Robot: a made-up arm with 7 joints. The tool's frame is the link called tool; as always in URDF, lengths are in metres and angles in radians. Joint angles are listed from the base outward. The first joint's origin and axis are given. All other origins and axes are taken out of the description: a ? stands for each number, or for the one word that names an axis. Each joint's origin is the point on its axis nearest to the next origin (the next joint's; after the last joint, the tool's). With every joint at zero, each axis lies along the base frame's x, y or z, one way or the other. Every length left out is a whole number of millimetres.
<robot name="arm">
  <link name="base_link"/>
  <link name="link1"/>
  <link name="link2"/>
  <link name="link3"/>
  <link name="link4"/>
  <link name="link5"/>
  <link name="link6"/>
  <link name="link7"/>
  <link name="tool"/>
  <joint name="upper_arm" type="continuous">
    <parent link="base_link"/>
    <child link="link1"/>
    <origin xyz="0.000 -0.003 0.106"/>
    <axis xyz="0 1 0"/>
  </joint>
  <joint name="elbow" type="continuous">
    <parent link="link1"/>
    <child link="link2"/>
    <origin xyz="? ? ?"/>
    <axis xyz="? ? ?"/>
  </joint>
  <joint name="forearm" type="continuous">
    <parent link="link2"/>
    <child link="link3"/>
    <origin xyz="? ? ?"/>
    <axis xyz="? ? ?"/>
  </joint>
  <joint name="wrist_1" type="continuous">
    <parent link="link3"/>
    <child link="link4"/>
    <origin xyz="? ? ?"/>
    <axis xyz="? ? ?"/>
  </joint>
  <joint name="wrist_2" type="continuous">
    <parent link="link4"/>
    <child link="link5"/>
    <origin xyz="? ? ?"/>
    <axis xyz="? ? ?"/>
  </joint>
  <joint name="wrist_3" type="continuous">
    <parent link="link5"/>
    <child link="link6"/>
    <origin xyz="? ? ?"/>
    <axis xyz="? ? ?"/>
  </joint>
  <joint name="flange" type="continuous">
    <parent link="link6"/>
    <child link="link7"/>
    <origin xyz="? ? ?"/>
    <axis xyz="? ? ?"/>
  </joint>
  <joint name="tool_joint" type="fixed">
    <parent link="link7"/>
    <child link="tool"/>
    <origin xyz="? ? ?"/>
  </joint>
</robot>
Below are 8 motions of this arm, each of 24 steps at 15 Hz.
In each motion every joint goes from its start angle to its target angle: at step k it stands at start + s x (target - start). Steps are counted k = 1, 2, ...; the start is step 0. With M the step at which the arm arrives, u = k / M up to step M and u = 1 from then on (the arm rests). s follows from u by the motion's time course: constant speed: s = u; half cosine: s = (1 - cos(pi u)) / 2; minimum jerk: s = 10 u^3 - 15 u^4 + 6 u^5.
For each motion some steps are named. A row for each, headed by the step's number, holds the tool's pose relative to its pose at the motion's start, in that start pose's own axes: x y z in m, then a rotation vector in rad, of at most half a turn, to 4 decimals.
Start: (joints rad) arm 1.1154 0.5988 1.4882 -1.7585 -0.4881 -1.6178 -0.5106
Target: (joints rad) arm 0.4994 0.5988 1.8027 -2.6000 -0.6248 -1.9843 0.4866
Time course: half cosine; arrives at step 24
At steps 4, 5, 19, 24:
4: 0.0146 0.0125 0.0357 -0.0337 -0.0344 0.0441
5: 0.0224 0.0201 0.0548 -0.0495 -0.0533 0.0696
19: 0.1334 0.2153 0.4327 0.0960 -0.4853 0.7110
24: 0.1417 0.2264 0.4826 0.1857 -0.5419 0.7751

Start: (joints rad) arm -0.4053 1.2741 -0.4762 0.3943 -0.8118 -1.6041 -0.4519
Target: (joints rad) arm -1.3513 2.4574 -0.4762 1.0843 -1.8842 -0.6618 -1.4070
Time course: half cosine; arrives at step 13
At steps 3, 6, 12, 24:
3: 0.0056 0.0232 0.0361 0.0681 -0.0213 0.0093
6: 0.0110 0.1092 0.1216 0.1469 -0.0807 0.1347
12: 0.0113 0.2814 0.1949 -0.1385 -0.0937 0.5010
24: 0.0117 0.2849 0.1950 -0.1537 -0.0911 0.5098

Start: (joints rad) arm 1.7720 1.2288 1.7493 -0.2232 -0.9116 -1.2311 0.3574
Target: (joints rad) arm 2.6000 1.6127 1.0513 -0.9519 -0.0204 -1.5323 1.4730
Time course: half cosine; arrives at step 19
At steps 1, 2, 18, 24:
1: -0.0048 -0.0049 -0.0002 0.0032 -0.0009 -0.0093
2: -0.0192 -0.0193 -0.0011 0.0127 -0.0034 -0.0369
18: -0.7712 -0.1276 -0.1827 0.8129 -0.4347 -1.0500
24: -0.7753 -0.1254 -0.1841 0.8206 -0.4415 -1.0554

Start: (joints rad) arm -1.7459 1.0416 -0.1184 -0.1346 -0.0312 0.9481 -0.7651
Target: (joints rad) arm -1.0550 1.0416 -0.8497 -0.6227 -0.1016 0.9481 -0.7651
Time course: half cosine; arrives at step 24
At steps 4, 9, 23, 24:
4: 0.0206 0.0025 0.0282 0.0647 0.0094 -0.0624
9: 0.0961 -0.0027 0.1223 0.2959 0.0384 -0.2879
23: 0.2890 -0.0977 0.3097 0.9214 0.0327 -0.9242
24: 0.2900 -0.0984 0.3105 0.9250 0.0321 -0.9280

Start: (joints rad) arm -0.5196 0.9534 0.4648 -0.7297 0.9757 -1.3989 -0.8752
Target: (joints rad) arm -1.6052 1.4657 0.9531 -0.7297 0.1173 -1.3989 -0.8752
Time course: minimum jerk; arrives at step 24
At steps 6, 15, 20, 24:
6: -0.0022 0.0402 0.0277 0.0487 -0.1191 -0.0283
15: -0.1210 0.1882 0.2278 0.2302 -0.7810 -0.3563
20: -0.2063 0.2223 0.2984 0.2334 -0.9984 -0.5435
24: -0.2201 0.2274 0.3081 0.2301 -1.0282 -0.5734

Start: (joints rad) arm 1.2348 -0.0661 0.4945 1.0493 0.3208 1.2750 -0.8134
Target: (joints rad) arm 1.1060 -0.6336 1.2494 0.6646 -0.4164 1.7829 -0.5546
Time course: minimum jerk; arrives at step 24
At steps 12, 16, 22, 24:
12: -0.0226 0.1827 -0.1083 0.1864 0.6201 0.4268
16: -0.0517 0.2826 -0.2363 0.2784 1.0524 0.5245
22: -0.0926 0.3400 -0.3587 0.3245 1.3756 0.5020
24: -0.0940 0.3412 -0.3621 0.3253 1.3837 0.5004

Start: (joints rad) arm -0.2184 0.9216 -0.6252 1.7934 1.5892 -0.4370 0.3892
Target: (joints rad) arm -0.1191 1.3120 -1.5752 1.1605 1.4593 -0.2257 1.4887
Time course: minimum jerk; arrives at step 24
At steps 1, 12, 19, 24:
1: 0.0000 0.0002 0.0006 -0.0005 -0.0015 0.0003
12: -0.2601 0.2172 0.3554 -0.2485 -1.0704 0.3129
19: -0.7550 0.3517 0.3703 -0.3213 -1.9716 0.6673
24: -0.8306 0.3560 0.3433 -0.3210 -2.1016 0.7232

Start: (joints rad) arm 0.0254 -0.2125 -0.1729 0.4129 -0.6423 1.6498 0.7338
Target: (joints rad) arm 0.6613 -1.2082 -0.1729 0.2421 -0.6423 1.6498 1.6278
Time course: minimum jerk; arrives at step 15
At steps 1, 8, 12, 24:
1: 0.0000 0.0003 0.0008 0.0002 -0.0024 0.0005
8: -0.0470 0.0288 0.1752 0.0666 -0.5065 0.0876
12: -0.1318 0.0053 0.2879 0.1377 -0.8452 0.1280
24: -0.1481 -0.0016 0.3038 0.1503 -0.8965 0.1325

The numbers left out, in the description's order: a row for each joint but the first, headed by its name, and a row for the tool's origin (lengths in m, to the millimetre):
elbow: xyz -0.100 0.000 0.215, axis 0 1 0
forearm: xyz -0.040 0.000 0.522, axis 0 0 1
wrist_1: xyz 0.003 0.014 0.000, axis 0 -1 0
wrist_2: xyz -0.093 0.000 0.138, axis 0 0 -1
wrist_3: xyz 0.055 -0.208 0.000, axis 1 0 0
flange: xyz 0.000 0.113 0.152, axis 0 -1 0
tool: xyz 0.300 0.000 -0.088

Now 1 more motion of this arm.
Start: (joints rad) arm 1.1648 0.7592 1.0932 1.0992 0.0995 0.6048 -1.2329
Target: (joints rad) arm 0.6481 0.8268 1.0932 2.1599 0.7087 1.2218 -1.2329
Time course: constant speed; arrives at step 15
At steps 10, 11, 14, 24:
10: -0.0528 0.0889 -0.2461 -0.2876 -0.6471 0.7443
11: -0.0550 0.0858 -0.2739 -0.3232 -0.6895 0.8450
14: -0.0541 0.0624 -0.3539 -0.4324 -0.7856 1.1697
24: -0.0509 0.0504 -0.3786 -0.4689 -0.8065 1.2848

